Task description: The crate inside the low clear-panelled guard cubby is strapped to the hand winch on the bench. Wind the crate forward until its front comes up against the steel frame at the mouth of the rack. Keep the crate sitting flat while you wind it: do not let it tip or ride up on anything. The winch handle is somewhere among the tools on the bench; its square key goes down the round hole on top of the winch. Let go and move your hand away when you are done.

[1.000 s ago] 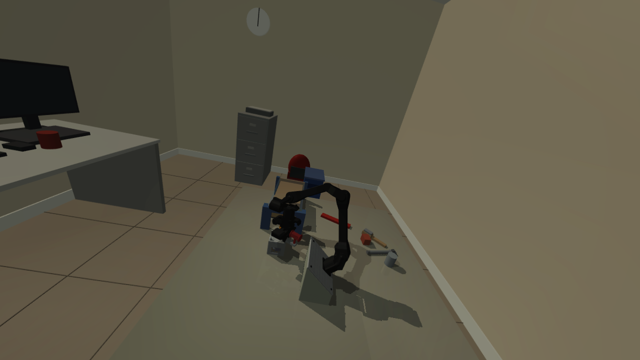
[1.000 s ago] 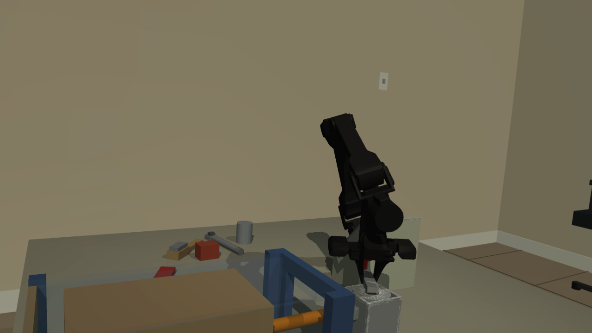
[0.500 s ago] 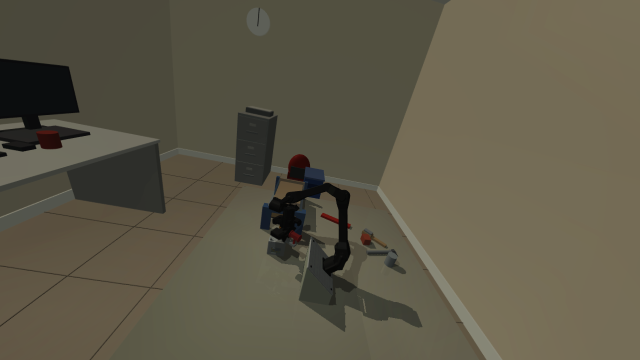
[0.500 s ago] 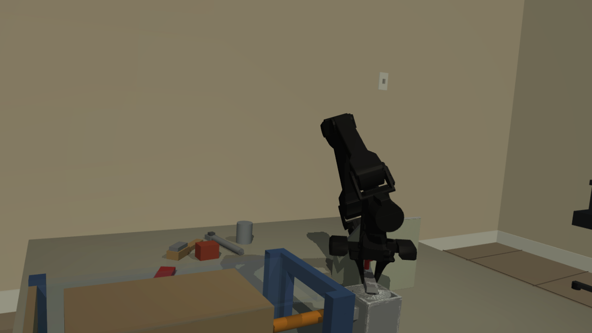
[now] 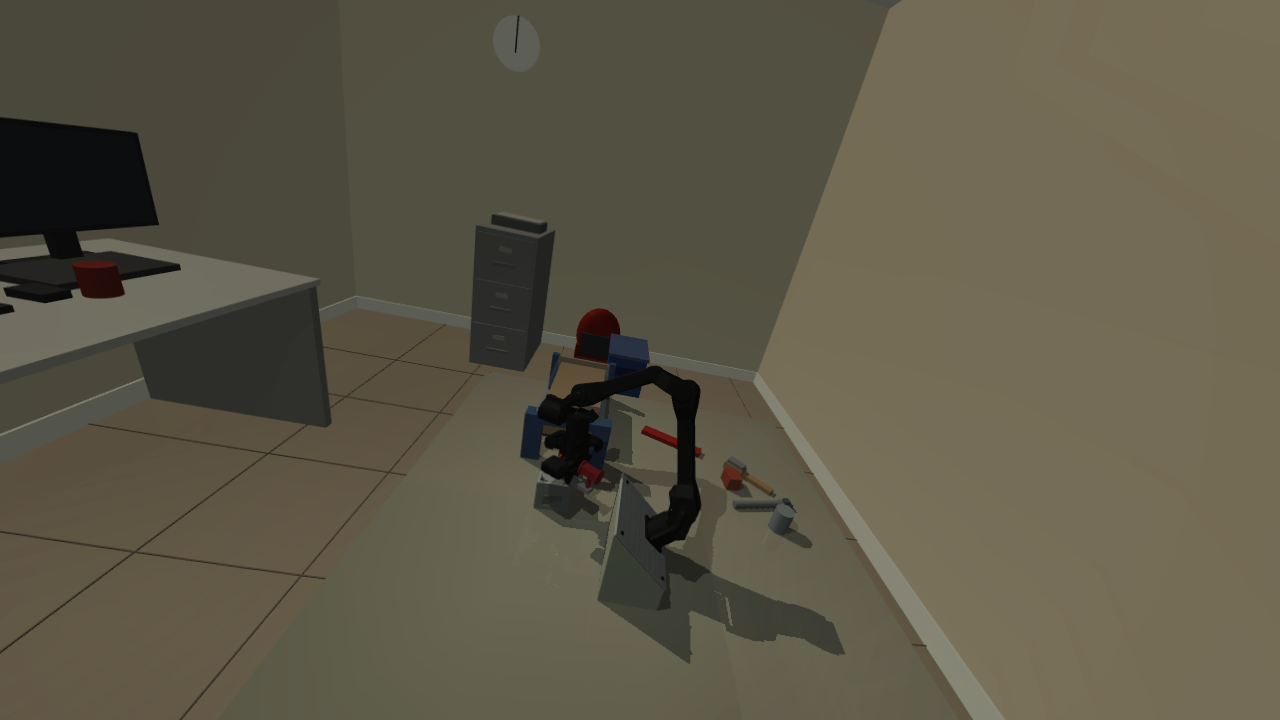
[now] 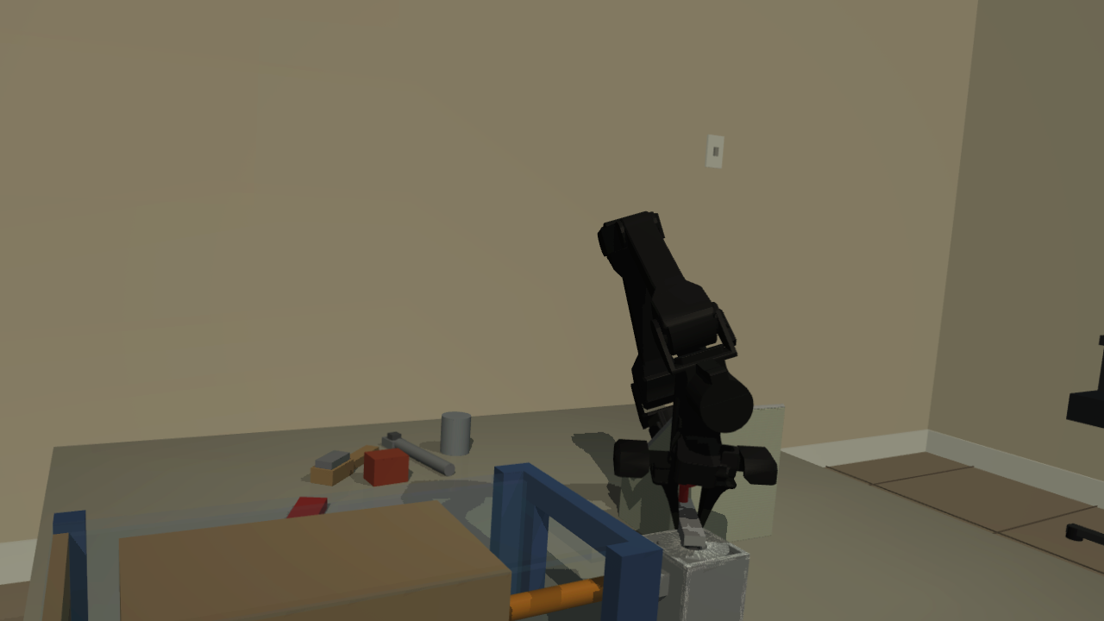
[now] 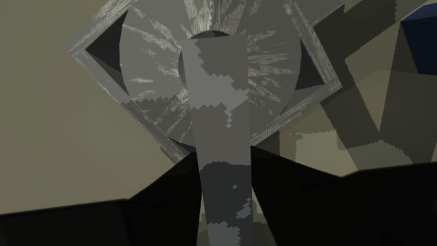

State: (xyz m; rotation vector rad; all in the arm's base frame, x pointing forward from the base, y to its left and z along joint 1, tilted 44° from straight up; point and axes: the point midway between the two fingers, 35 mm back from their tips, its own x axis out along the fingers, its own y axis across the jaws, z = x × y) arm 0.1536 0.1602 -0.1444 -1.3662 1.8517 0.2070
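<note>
Right now my gripper tip is 10 mm past the winch handle, 10 mm to the left of it and 20 mm below it. From my gripper tip the other things lie so: clear-panelled cubby: 430 mm ahead, 50 mm to the left, 30 mm above; grey winch: 10 mm ahead, 30 mm to the left, 60 mm below; red knob: 30 mm behind, 50 mm to the right, 50 mm above.
</note>
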